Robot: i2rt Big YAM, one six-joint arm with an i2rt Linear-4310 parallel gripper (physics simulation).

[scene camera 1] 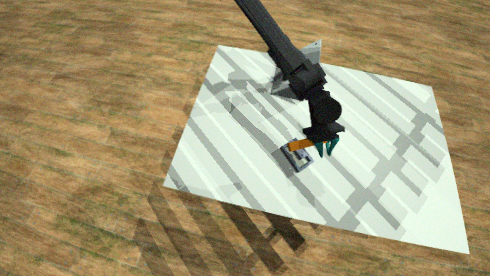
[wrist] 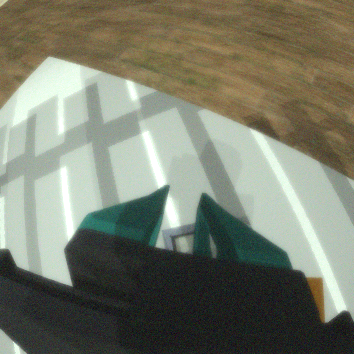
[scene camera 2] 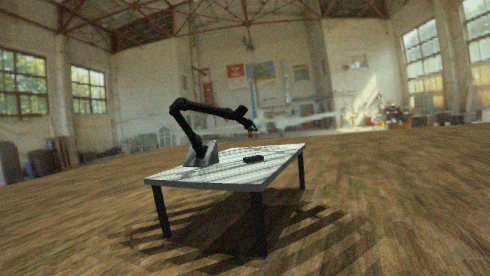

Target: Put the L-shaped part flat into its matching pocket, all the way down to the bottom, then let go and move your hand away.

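Seen in the pictures: gripper, between the fingertips: [scene camera 1: 324,156] [wrist: 183,196] [scene camera 2: 257,130]; arm's base, origin of its link: [scene camera 2: 202,152].
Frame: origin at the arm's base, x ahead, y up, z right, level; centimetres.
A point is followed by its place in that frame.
The orange L-shaped part [scene camera 1: 301,144] @[y 12.6, x 44.4, z -3.3 cm] [scene camera 2: 250,134] @[y 11.6, x 45.8, z 0.2 cm] [wrist: 316,297] @[y 12.1, x 46.0, z -0.3 cm] is held in the air by my gripper [scene camera 1: 325,154] @[y 13.5, x 46.9, z -11.0 cm] [scene camera 2: 255,130] @[y 13.5, x 46.9, z -11.0 cm] [wrist: 183,196] @[y 13.5, x 46.9, z -11.0 cm]. In the first scene view it sticks out to the left of the teal fingers and overlaps the tray's upper end. The wrist view shows a gap between the fingertips; the part is mostly hidden behind the gripper body, with one end at the right. The dark grey pocket tray [scene camera 1: 306,165] @[y -6.6, x 46.3, z -13.1 cm] [scene camera 2: 253,159] @[y -7.9, x 44.0, z -4.1 cm] [wrist: 170,232] @[y -6.6, x 44.1, z -15.2 cm] lies on the table below the part, apart from it in the second scene view. The tray's pocket is partly covered in the first scene view.
The white table [scene camera 1: 200,165] @[y -10.2, x 57.4, z 34.8 cm] [scene camera 2: 165,176] @[y -10.2, x -5.9, z 41.1 cm] [wrist: 55,75] @[y -10.2, x 61.8, z -76.4 cm] carries the arm's grey base [scene camera 1: 312,52] @[y 6.0, x -8.3, z -6.2 cm] [scene camera 2: 210,155] @[y -2.4, x 9.8, z 2.5 cm] at its rear side. Striped shadows cross the table top. The arm reaches over the table above the tray. The wooden floor [scene camera 1: 90,100] surrounds the table.
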